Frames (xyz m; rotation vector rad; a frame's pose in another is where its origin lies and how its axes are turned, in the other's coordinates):
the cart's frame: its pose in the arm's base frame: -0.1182 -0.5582 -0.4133 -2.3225 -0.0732 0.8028
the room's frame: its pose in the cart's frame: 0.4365 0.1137 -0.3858 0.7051 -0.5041 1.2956
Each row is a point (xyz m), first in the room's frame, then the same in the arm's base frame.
Working: the room's frame: its pose in the arm's base frame: 0.4358 -0.7578 -0.4878 -1.2344 1.3611 1.6327

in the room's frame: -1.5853 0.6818 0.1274
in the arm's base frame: 0.3017 -0.6741 1.2354
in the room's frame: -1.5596 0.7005 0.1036
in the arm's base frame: 0.2819 -0.7034 1.2172
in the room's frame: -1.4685 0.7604 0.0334
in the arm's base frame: 0.2144 -0.7921 1.1510
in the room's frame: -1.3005 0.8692 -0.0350
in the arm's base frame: 0.0766 -0.8960 1.0288
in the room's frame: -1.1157 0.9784 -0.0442
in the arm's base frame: -0.0814 -0.9439 0.8913
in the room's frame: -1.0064 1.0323 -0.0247
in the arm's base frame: -0.1712 -0.9455 0.8066
